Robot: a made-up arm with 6 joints.
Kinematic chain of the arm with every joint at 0, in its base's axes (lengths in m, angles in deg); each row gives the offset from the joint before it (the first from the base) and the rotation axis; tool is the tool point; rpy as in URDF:
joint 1: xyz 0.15 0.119 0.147 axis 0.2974 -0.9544 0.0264
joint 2: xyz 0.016 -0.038 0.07 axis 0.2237 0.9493 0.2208
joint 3: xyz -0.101 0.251 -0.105 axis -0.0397 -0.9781 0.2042
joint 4: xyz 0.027 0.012 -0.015 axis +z
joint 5: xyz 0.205 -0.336 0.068 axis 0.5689 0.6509 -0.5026
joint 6: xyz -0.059 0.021 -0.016 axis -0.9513 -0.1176 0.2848
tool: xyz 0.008 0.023 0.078 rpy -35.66 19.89 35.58
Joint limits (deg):
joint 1: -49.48..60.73
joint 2: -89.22..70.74
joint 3: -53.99..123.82
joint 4: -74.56..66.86
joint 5: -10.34..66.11
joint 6: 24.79..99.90
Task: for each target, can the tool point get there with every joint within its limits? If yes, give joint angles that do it. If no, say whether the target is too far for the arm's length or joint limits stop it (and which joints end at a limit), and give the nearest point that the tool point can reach.
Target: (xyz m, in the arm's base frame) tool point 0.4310 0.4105 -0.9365
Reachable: no: too far | nearest point 0.3063 0.2157 -0.3087 | short by 0.669 m
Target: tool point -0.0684 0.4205 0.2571
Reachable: yes | joints -6.20 -40.01 87.73 43.87 37.14 51.51
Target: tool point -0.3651 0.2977 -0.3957
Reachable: no: joint limits stop it (at a limit: joint 1, joint 2, joint 3, joint 5, joint 6) | nearest point -0.1371 0.3770 -0.2123 | short by 0.303 m
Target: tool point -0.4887 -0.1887 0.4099
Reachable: no: joint limits stop it (at a limit: joint 1, joint 3, joint 5, joint 6) | nearest point -0.3435 -0.0359 0.3999 | short by 0.211 m
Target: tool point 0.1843 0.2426 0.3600
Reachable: yes | joints -30.78 -17.89 65.60 17.22 1.47 31.41
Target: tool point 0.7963 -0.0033 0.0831
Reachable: no: joint limits stop it (at a limit: joint 2, joint 3, joint 5, joint 6) | nearest point 0.6551 0.0877 0.0931 | short by 0.168 m
